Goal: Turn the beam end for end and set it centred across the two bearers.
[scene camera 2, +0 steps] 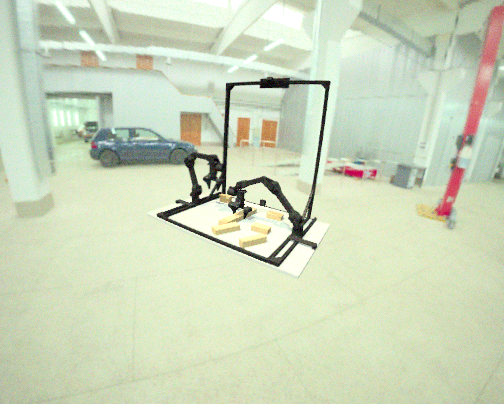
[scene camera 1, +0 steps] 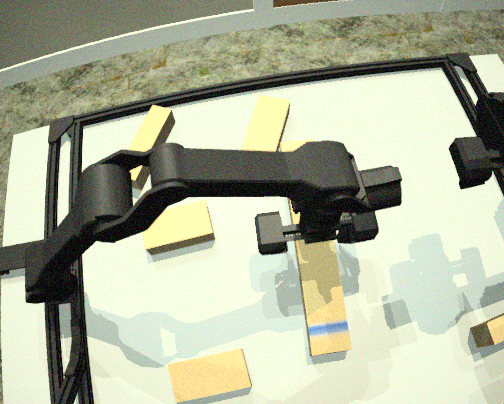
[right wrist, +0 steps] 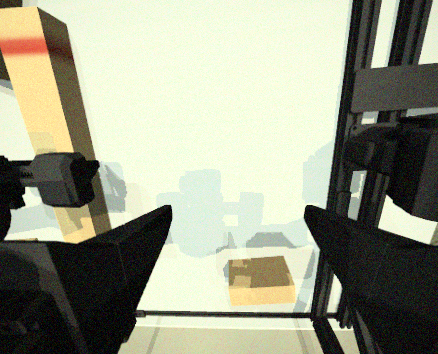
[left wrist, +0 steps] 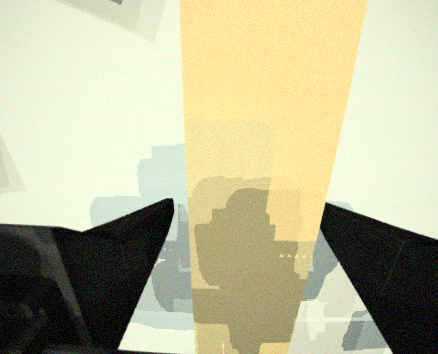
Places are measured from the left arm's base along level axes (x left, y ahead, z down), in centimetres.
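Pixels of known places: left gripper, fingertip midpoint: (scene camera 2: pixel 239 217) (scene camera 1: pixel 312 244) (left wrist: pixel 244 206); right gripper, fingertip midpoint: (scene camera 2: pixel 213 190) (scene camera 1: pixel 484 183) (right wrist: pixel 237 211); left arm's base, link origin: (scene camera 2: pixel 297 234) (scene camera 1: pixel 61 286); right arm's base, link origin: (scene camera 2: pixel 195 202) (right wrist: pixel 369 147).
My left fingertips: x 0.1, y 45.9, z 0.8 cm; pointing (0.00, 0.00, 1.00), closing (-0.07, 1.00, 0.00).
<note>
Ahead of a thing's pixels: the offset from my left fingertips to its middle. "pt": to the spot under its first point.
The long wooden beam @(dx +0.1, dy +0.2, dz -0.7 cm) (scene camera 1: pixel 325 300) (scene camera 2: pixel 231 219) (left wrist: pixel 270 90) (right wrist: pixel 40 100) lies on the table. Its blue band @(pt dx -15.0, dy -1.0, dz -2.6 cm) (scene camera 1: pixel 328 328) is near its lower end in scene camera 1; its red band @(pt dx +15.4, dy +1.2, dz -2.6 cm) (right wrist: pixel 22 46) is near the other end, in the right wrist view. My left gripper (scene camera 1: pixel 315 231) (scene camera 2: pixel 240 212) (left wrist: pixel 244 206) is open above the beam, one finger on each side. My right gripper (scene camera 2: pixel 213 185) (right wrist: pixel 237 211) is open and empty, off to the beam's right in scene camera 1. Several wooden blocks lie around; I cannot tell which two are the bearers. The left arm hides the beam's middle in scene camera 1.
Short blocks @(dx +7.2, dy -22.5, dz -0.7 cm) (scene camera 1: pixel 180 225) @(dx -18.9, dy -20.7, dz -0.7 cm) (scene camera 1: pixel 210 375) lie left of the beam, another block @(dx -22.8, dy +30.2, dz -2.0 cm) (scene camera 1: pixel 492 331) (right wrist: pixel 260 272) to its right. Longer blocks @(dx +25.3, dy -26.9, dz -1.0 cm) (scene camera 1: pixel 155 125) @(dx +22.1, dy -4.2, dz -0.7 cm) (scene camera 1: pixel 265 120) lie near the far rail. A black frame (scene camera 1: pixel 260 84) borders the table.
</note>
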